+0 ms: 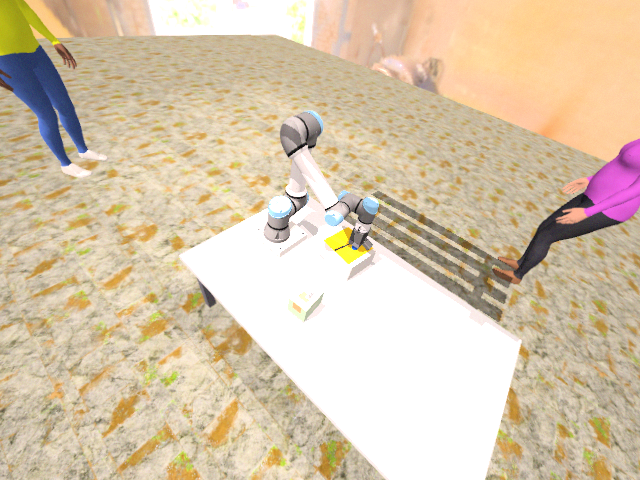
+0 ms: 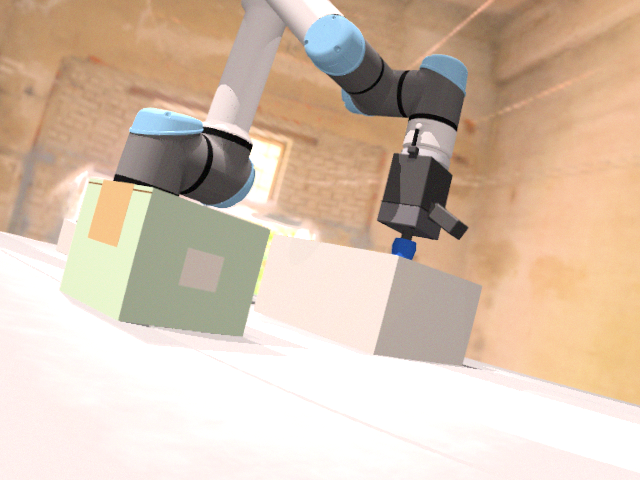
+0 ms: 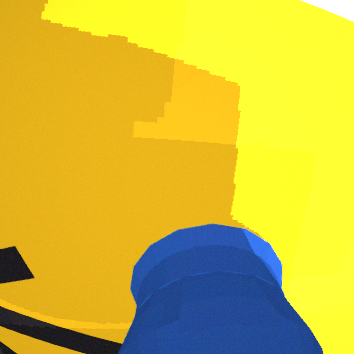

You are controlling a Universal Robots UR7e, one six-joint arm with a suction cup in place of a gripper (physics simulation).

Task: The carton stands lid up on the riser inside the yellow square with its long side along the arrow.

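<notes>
The pale green carton (image 1: 312, 304) (image 2: 191, 237) stands on the table, apart from the riser, with orange tape on one end and a grey square on a long side. Which face is its lid I cannot tell. The white riser (image 1: 357, 268) (image 2: 330, 294) bears the yellow square (image 1: 338, 238) (image 3: 285, 100) on its top, with the black arrow (image 1: 342, 246) across it. My gripper's blue suction cup (image 1: 354, 248) (image 2: 403, 249) (image 3: 207, 245) is low over the yellow square with nothing on it. Whether it touches the riser top is hidden.
The white table (image 1: 403, 372) (image 2: 310, 413) carries the carton, the riser and the arm's base (image 1: 277, 232). One person (image 1: 49, 103) stands on the floor at the left, another (image 1: 568, 222) at the right. A striped shadow lies on the floor beyond the table.
</notes>
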